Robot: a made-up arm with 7 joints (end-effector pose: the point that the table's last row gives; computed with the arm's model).
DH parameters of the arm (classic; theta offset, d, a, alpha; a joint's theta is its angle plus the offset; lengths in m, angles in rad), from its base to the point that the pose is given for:
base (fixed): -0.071 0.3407 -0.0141 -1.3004
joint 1: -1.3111 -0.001 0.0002 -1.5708
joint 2: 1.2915 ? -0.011 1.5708
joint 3: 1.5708 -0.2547 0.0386 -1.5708
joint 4: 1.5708 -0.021 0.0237 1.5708
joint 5: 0 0.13 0.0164 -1.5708
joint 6: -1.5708 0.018 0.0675 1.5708
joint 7: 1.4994 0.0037 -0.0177 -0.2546
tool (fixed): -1.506 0.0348 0 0
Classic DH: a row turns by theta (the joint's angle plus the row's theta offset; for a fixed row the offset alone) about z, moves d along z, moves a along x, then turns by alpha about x.
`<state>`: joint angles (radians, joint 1 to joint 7).
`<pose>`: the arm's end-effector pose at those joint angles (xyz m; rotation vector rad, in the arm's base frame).
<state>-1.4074 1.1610 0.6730 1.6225 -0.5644 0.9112 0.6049</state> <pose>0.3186 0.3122 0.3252 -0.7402 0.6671 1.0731</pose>
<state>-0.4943 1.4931 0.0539 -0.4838 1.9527 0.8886 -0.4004</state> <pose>0.2370 0.1399 0.4099 2.6003 -0.5160 1.3993</pose>
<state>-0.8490 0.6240 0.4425 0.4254 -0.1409 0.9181 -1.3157</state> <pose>0.3537 0.2253 0.2372 -0.4670 0.2078 -0.7617</pose>
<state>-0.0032 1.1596 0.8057 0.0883 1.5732 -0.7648 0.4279</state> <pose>0.1865 0.3058 0.2568 2.5845 -0.4648 -0.4906</pose>
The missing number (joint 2, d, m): 0.0296
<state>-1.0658 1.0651 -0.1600 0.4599 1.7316 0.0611 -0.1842</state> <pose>0.3628 0.1912 0.3511 2.6400 0.1292 0.2460</pose>
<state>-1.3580 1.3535 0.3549 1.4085 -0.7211 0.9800 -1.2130</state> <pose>0.2350 0.3756 0.3833 -0.9757 -0.3077 -0.3612</pose>
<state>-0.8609 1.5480 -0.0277 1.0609 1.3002 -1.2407 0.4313</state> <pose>0.2005 0.3186 0.3521 2.0228 -0.2863 -0.7066</pose>
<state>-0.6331 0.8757 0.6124 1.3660 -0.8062 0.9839 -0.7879</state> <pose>0.2091 0.3092 0.0914 -1.3268 0.3736 0.2424</pose>
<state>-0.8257 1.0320 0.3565 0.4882 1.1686 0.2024 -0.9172</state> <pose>0.3091 0.2618 0.3577 1.3992 0.6905 0.0756</pose>
